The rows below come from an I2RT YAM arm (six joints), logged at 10 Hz.
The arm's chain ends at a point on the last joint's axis. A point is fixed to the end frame.
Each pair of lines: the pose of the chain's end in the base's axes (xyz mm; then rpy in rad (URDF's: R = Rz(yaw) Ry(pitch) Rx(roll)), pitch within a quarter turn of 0, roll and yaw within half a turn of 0), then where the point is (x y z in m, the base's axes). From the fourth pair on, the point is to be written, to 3 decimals.
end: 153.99 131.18 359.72 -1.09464 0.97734 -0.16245
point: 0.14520 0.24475 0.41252
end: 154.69 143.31 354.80 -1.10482 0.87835 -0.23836
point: 0.14877 0.25869 0.40395
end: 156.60 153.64 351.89 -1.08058 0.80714 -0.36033
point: 0.16331 0.26924 0.40043
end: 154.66 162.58 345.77 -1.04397 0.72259 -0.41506
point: 0.166 0.278 0.394
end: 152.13 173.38 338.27 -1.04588 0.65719 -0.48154
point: 0.169 0.289 0.384
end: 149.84 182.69 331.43 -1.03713 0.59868 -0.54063
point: 0.171 0.298 0.376
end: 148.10 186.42 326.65 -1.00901 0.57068 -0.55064
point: 0.171 0.301 0.372
